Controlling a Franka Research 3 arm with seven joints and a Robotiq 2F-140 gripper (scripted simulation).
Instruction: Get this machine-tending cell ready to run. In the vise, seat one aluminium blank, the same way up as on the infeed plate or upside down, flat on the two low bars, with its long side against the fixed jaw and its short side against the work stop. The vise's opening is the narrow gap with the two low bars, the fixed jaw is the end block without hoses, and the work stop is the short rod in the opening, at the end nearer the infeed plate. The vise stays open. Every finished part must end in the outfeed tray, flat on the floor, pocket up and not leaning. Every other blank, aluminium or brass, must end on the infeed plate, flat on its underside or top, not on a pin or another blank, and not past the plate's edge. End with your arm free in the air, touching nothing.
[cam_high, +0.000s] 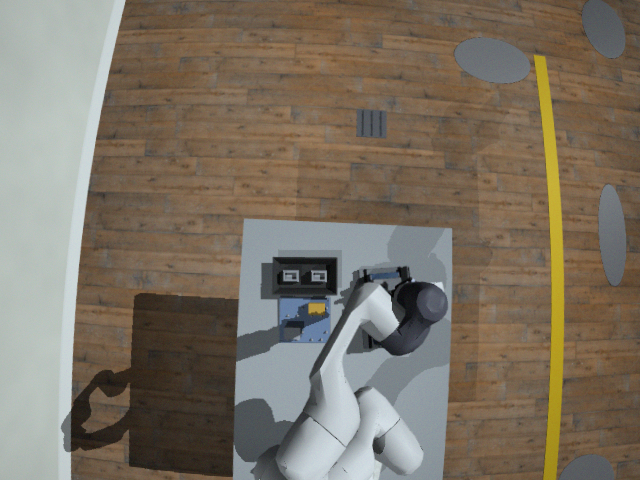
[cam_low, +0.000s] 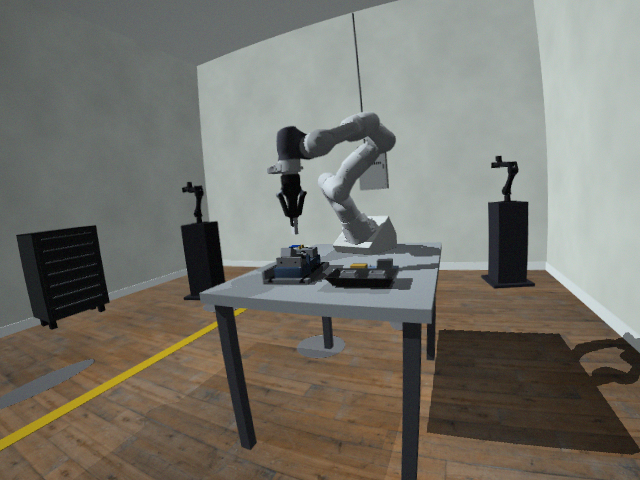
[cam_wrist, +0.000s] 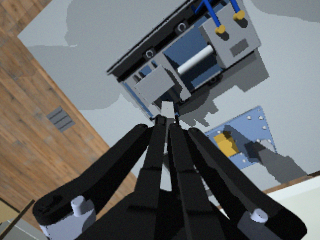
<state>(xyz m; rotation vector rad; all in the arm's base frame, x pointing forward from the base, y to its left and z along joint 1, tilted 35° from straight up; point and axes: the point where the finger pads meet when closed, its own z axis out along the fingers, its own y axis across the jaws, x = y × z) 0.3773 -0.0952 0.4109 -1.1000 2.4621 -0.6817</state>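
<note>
My hand is 60 mm past the vise, 10 mm to the left of it and 170 mm above it. Round my hand: brass blank: 20 mm behind, 240 mm to the left, 190 mm below.
</note>
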